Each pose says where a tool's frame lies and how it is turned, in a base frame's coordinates. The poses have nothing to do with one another.
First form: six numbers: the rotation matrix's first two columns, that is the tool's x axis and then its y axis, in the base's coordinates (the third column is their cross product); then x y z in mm.
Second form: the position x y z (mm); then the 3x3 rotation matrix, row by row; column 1 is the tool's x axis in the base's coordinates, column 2 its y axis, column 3 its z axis. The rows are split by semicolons. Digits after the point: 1 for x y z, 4 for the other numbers.
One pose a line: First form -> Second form
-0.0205, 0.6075, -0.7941, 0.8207, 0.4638, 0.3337, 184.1, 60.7, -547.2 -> 184.1, 60.7, -547.2; -0.0205, 0.8207, 0.5710; 0.6075, 0.4638, -0.6449; -0.7941, 0.3337, -0.5081
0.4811, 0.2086, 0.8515, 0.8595, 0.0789, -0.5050, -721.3, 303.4, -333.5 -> -721.3, 303.4, -333.5; 0.4811, 0.8595, -0.1725; 0.2086, 0.0789, 0.9748; 0.8515, -0.5050, -0.1413
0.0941, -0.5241, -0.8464, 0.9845, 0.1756, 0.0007, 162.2, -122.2, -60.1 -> 162.2, -122.2, -60.1; 0.0941, 0.9845, 0.1483; -0.5241, 0.1756, -0.8333; -0.8464, 0.0007, 0.5325
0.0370, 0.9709, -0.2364, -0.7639, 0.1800, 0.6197, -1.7, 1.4, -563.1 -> -1.7, 1.4, -563.1; 0.0370, -0.7639, 0.6442; 0.9709, 0.1800, 0.1577; -0.2364, 0.6197, 0.7483
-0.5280, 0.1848, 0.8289, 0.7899, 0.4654, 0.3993, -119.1, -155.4, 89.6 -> -119.1, -155.4, 89.6; -0.5280, 0.7899, -0.3120; 0.1848, 0.4654, 0.8656; 0.8289, 0.3993, -0.3917
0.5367, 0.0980, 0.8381, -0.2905, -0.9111, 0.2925, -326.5, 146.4, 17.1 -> -326.5, 146.4, 17.1; 0.5367, -0.2905, 0.7923; 0.0980, -0.9111, -0.4005; 0.8381, 0.2925, -0.4605
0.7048, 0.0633, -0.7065, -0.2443, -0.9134, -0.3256, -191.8, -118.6, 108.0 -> -191.8, -118.6, 108.0; 0.7048, -0.2443, -0.6659; 0.0633, -0.9134, 0.4021; -0.7065, -0.3256, -0.6283
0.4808, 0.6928, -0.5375, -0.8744, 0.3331, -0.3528, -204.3, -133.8, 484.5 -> -204.3, -133.8, 484.5; 0.4808, -0.8744, -0.0654; 0.6928, 0.3331, 0.6396; -0.5375, -0.3528, 0.7659
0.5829, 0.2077, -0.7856, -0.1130, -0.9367, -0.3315, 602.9, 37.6, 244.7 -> 602.9, 37.6, 244.7; 0.5829, -0.1130, -0.8047; 0.2077, -0.9367, 0.2820; -0.7856, -0.3315, -0.5225
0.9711, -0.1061, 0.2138, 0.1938, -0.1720, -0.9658, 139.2, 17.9, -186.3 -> 139.2, 17.9, -186.3; 0.9711, 0.1938, 0.1392; -0.1061, -0.1720, 0.9793; 0.2138, -0.9658, -0.1465
